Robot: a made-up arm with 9 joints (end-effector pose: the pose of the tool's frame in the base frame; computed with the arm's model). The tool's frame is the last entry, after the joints. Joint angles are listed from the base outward.
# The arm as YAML. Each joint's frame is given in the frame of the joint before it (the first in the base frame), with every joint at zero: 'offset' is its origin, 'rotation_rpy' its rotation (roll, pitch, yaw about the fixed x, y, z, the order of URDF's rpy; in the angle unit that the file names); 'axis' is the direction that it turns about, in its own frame. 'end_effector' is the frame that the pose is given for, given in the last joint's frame.
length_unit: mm
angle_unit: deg
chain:
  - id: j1
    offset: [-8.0, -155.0, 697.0]
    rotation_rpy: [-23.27, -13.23, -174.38]
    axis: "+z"
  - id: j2
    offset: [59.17, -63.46, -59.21]
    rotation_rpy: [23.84, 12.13, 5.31]
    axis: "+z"
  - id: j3
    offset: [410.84, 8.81, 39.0]
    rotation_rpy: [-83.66, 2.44, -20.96]
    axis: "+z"
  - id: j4
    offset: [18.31, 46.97, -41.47]
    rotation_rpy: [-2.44, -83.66, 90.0]
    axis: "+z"
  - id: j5
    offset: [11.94, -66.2, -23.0]
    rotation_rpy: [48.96, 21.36, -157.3]
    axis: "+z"
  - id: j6
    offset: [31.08, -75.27, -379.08]
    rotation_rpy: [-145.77, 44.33, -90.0]
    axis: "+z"
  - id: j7
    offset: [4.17, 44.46, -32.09]
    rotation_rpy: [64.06, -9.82, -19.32]
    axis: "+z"
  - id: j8
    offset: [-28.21, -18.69, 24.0]
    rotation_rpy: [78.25, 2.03, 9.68]
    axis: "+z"
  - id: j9
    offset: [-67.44, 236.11, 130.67]
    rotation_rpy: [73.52, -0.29, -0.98]
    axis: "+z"
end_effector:
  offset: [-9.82, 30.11, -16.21]
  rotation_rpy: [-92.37, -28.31, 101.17]
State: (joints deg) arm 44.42 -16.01 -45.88 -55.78 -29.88 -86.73 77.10 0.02 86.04
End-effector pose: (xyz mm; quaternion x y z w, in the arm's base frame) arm -731.5 -123.4 627.8 0.5299 -0.2406 -0.3625 0.7280
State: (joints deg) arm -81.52 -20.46 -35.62 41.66 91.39 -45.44 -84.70 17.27 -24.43
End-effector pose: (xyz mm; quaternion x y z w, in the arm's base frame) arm -360.4 558.9 751.9 0.6747 -0.3452 -0.6262 0.1832
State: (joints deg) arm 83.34 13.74 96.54 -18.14 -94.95 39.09 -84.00 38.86 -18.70
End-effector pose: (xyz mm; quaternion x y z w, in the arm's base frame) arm 46.6 -109.6 688.9 0.3086 -0.6884 -0.5141 0.4081
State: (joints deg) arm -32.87 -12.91 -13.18 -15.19 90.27 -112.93 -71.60 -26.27 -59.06
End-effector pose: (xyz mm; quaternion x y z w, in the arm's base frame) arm -775.2 310.9 535.4 0.8527 0.0029 -0.4861 0.1916
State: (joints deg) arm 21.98 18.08 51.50 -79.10 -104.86 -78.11 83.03 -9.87 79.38
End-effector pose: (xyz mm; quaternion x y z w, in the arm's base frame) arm -252.6 -118.0 427.4 0.1596 -0.7266 -0.4357 0.5067
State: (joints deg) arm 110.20 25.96 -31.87 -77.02 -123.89 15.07 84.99 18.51 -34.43
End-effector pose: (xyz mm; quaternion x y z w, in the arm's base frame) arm 431.6 -895.4 228.9 0.2738 0.2580 -0.5842 0.7191
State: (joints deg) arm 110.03 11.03 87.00 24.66 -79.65 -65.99 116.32 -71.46 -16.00
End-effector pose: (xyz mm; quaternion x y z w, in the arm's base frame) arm 317.6 119.0 611.4 -0.1267 -0.8760 0.0112 0.4653
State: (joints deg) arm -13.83 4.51 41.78 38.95 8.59 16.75 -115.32 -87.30 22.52
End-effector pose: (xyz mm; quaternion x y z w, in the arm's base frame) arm -427.0 -104.6 536.5 0.2270 0.9701 0.0781 0.0344
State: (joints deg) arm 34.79 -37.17 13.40 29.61 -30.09 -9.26 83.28 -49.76 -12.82
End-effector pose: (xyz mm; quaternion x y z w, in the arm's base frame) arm -606.8 -99.4 22.0 -0.4688 0.3301 0.1980 0.7950
